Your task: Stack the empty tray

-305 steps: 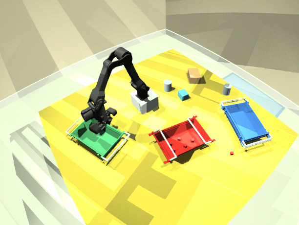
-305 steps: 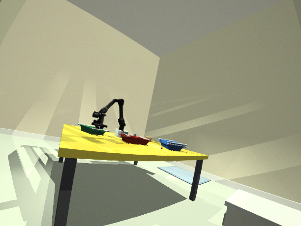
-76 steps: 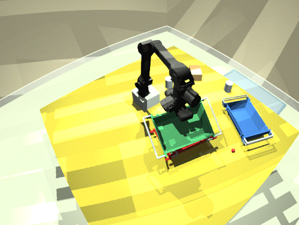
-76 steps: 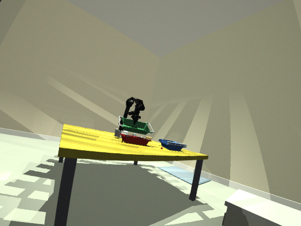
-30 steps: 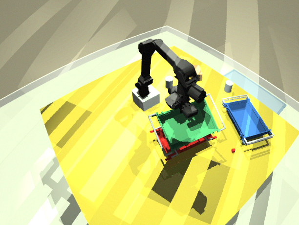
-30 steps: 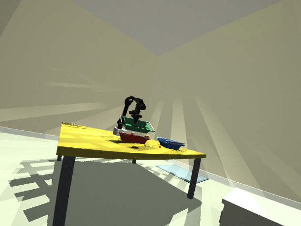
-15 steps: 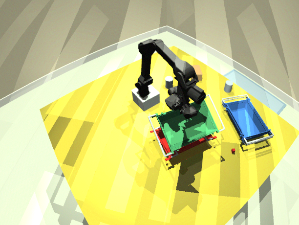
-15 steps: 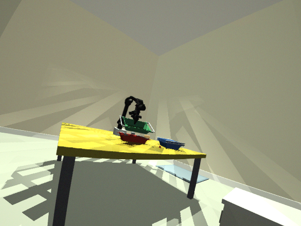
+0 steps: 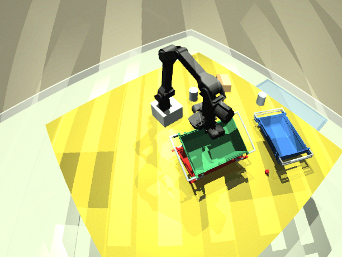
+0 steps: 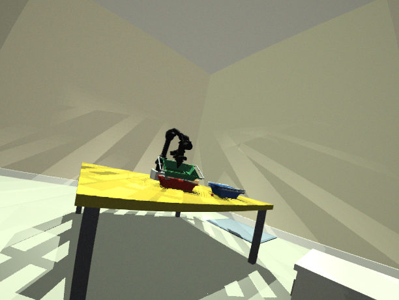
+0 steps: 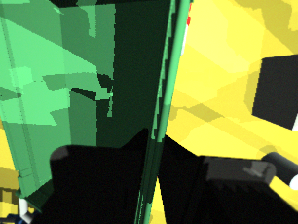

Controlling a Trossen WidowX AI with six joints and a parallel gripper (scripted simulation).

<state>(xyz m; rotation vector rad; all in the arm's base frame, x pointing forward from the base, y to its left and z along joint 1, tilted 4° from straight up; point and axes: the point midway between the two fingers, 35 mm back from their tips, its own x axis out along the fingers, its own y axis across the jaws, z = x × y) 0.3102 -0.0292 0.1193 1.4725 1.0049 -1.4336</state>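
Now: the green tray 80 mm ahead of my gripper tip, 30 mm to the right of it and 10 mm below it. Also, from my gripper tip: brown box: 250 mm behind, 490 mm to the left, 120 mm below; then red block: 310 mm ahead, 120 mm to the left, 140 mm below; then cyan cube: 180 mm behind, 270 mm to the left, 130 mm below.
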